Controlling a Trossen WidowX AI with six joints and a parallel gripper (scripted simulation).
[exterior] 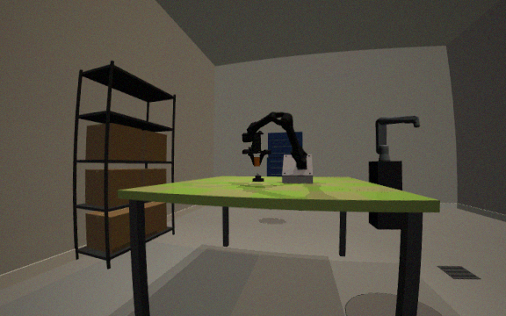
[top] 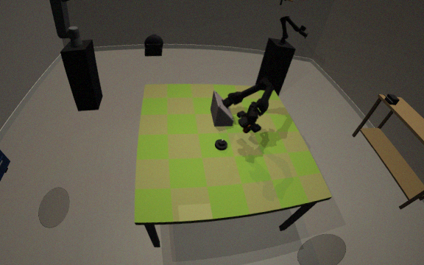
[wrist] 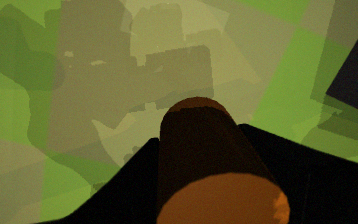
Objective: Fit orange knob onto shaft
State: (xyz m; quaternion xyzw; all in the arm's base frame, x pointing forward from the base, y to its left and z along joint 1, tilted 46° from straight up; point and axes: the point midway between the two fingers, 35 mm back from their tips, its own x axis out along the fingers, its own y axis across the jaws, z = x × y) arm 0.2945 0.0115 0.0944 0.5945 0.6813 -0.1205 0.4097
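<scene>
Right now the round pedestal is 2 cm ahead of my gripper tip, 16 cm to the right of it and 9 cm below it. From my gripper tip the other things lie so: orange knob (3 cm above).
</scene>
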